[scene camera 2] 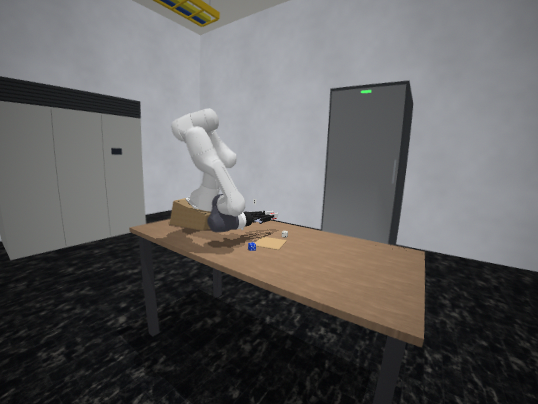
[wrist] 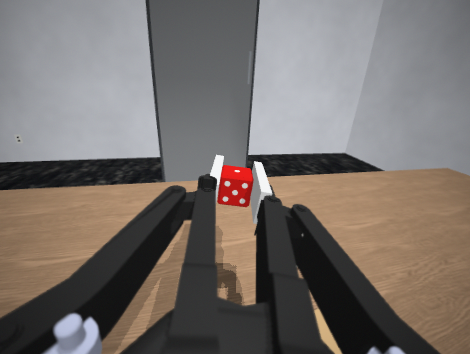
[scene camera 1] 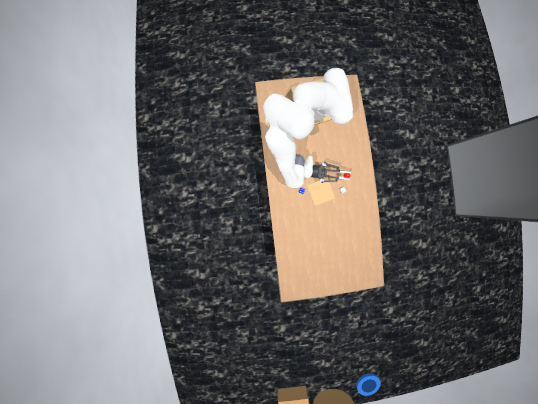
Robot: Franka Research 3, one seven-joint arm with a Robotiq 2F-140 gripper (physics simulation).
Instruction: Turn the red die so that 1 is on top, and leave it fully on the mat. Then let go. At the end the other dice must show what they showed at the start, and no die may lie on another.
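My gripper (scene camera 1: 345,175) (scene camera 2: 273,216) (wrist: 236,171) is shut on the red die (scene camera 1: 347,175) (wrist: 235,192). It points level and holds the die above the table. In the wrist view the die's upper face shows a single pip, and the face towards the camera shows 5. The die stands about upright between the white pads. The tan mat (scene camera 1: 321,193) (scene camera 2: 271,243) (wrist: 324,334) lies lower, off to one side of the die. A white die (scene camera 1: 343,190) (scene camera 2: 284,233) and a blue die (scene camera 1: 301,190) (scene camera 2: 252,246) lie apart, on opposite sides of the mat.
The wooden table (scene camera 1: 330,250) (scene camera 2: 350,272) (wrist: 100,215) carries the arm's wooden base block (scene camera 2: 187,216). The arm's forearm and wrist hang low near the blue die's side. A tall grey cabinet (scene camera 1: 495,175) (scene camera 2: 367,165) (wrist: 202,75) stands beyond the table edge.
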